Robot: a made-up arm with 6 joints. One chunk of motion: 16 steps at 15 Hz.
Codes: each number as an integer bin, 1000 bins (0 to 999) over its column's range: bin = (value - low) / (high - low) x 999, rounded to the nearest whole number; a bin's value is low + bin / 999 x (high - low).
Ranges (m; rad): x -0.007..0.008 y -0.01..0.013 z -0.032..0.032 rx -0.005..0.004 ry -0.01..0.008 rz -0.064..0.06
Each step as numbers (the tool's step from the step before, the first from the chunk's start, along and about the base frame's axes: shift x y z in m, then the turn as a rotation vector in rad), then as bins.
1 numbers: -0.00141 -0.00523 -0.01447 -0.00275 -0.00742 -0.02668
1 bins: 372 207 274 250 143 301
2 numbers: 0.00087 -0.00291 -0.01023 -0.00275 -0.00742 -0.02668
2 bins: 524 308 340 250 143 301
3 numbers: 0.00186 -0.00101 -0.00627 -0.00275 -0.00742 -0.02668
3 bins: 590 390 402 250 143 301
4 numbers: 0.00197 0.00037 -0.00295 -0.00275 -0.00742 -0.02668
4 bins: 597 450 453 250 143 301
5 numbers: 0.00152 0.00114 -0.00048 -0.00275 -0.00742 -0.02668
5 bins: 567 484 492 250 143 301
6 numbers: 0.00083 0.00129 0.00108 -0.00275 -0.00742 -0.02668
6 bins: 521 490 516 250 143 301
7 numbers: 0.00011 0.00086 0.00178 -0.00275 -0.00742 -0.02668
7 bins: 474 472 527 250 143 301
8 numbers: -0.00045 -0.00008 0.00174 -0.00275 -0.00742 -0.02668
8 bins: 436 431 527 250 143 301
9 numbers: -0.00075 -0.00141 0.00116 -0.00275 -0.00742 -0.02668
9 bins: 416 373 518 250 143 301
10 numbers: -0.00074 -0.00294 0.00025 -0.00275 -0.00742 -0.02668
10 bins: 417 307 503 250 143 301
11 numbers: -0.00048 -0.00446 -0.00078 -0.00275 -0.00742 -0.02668
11 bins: 434 241 487 250 143 301
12 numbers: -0.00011 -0.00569 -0.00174 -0.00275 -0.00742 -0.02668
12 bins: 459 187 472 250 143 301
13 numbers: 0.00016 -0.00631 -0.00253 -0.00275 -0.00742 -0.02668
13 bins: 477 160 460 250 143 301
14 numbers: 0.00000 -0.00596 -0.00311 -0.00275 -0.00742 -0.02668
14 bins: 466 175 451 250 143 301
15 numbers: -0.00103 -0.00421 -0.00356 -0.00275 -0.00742 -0.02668
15 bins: 398 251 444 250 143 301
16 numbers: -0.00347 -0.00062 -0.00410 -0.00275 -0.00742 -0.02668
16 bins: 235 407 436 250 143 301
